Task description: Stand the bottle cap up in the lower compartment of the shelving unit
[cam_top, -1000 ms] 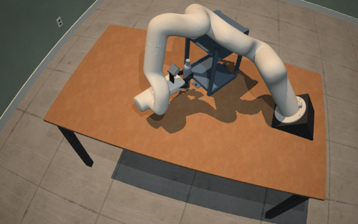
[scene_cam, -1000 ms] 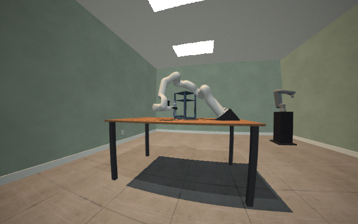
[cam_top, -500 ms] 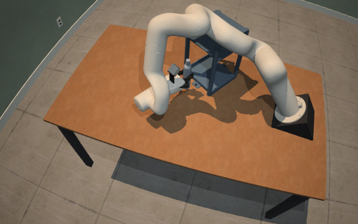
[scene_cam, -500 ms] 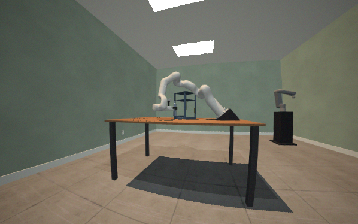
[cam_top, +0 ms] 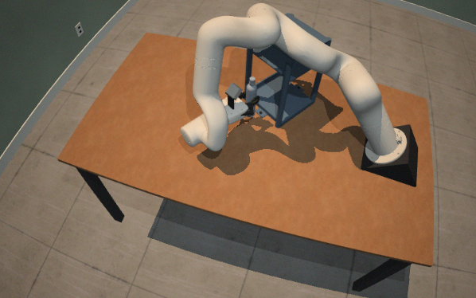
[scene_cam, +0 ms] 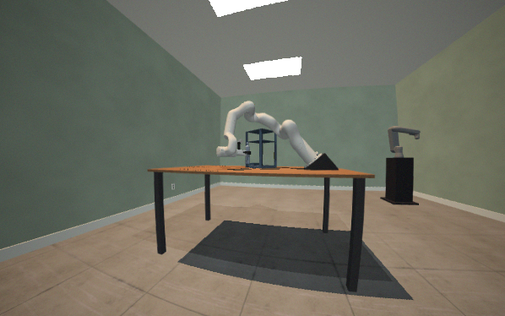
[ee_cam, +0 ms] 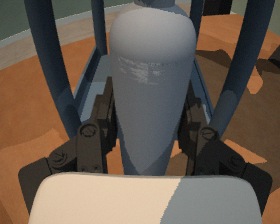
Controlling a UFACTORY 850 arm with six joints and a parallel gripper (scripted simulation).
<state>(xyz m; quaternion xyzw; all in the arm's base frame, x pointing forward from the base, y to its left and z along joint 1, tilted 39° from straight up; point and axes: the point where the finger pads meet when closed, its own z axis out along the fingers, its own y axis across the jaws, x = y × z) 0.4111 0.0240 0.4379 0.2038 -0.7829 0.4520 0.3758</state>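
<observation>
My hand is 16 cm to the left of the dark blue shelving unit, 10 cm past it and 4 cm below it.
</observation>
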